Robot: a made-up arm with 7 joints. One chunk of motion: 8 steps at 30 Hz.
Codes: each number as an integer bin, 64 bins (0 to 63) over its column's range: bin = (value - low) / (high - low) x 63, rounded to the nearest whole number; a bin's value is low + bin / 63 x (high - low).
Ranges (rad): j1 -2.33..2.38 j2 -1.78..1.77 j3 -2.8..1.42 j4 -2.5..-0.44 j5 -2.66..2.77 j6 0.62..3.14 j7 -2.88..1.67
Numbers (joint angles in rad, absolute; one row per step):
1: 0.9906 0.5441 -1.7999 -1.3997 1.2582 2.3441 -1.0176
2: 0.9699 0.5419 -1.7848 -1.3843 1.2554 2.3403 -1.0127
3: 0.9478 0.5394 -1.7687 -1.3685 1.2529 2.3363 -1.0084
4: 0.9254 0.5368 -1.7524 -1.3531 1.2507 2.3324 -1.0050
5: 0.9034 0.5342 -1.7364 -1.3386 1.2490 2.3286 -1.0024
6: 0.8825 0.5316 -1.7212 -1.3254 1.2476 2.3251 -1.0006
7: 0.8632 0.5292 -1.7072 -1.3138 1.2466 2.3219 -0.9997
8: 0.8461 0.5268 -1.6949 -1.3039 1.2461 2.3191 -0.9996
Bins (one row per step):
1: 44 41 15 34 45 43 26
2: 44 41 15 34 45 43 26
3: 44 41 15 35 45 43 26
4: 44 41 16 35 45 43 26
5: 43 41 16 36 45 43 26
6: 43 41 16 36 45 43 26
7: 43 41 16 36 45 43 26
8: 42 41 16 37 45 42 26

